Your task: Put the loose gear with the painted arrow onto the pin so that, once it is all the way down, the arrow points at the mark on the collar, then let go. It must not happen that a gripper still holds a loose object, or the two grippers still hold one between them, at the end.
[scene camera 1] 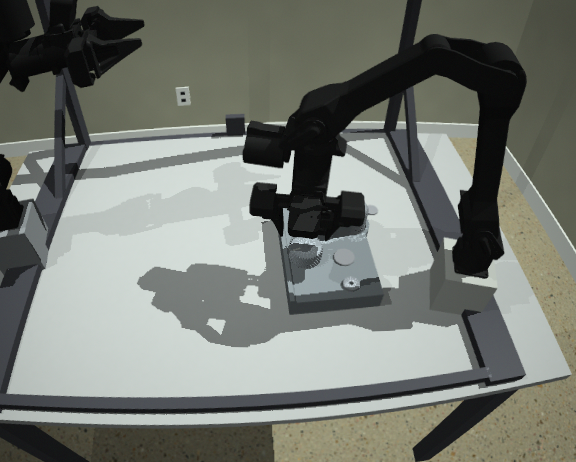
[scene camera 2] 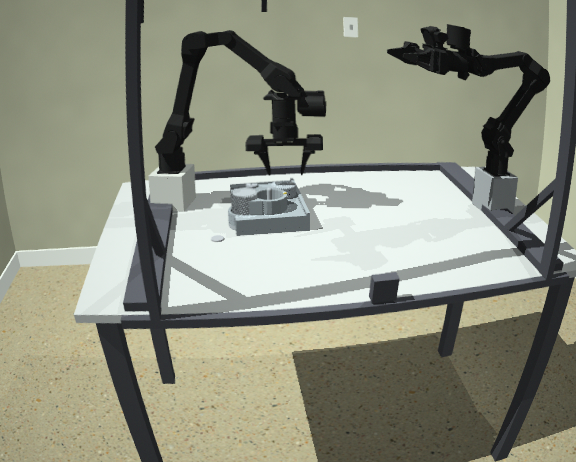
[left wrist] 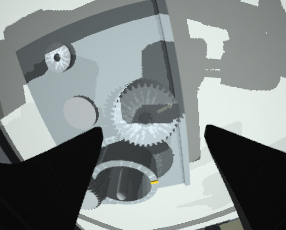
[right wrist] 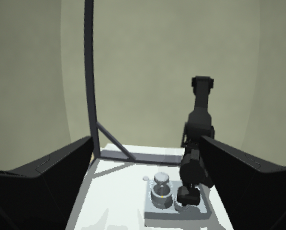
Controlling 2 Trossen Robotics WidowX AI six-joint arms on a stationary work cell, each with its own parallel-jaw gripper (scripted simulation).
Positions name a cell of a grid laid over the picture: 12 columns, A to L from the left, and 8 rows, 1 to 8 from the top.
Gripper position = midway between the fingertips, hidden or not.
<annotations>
The right gripper shows in scene camera 1 (C1), in scene camera 2 (I1) and in the right wrist view (G5); in the left wrist view it is out of frame. A grey fixture plate shows in scene camera 1 (G6), in scene camera 2 (F4), in the left wrist view (E2) and in the right wrist view (G8).
</annotations>
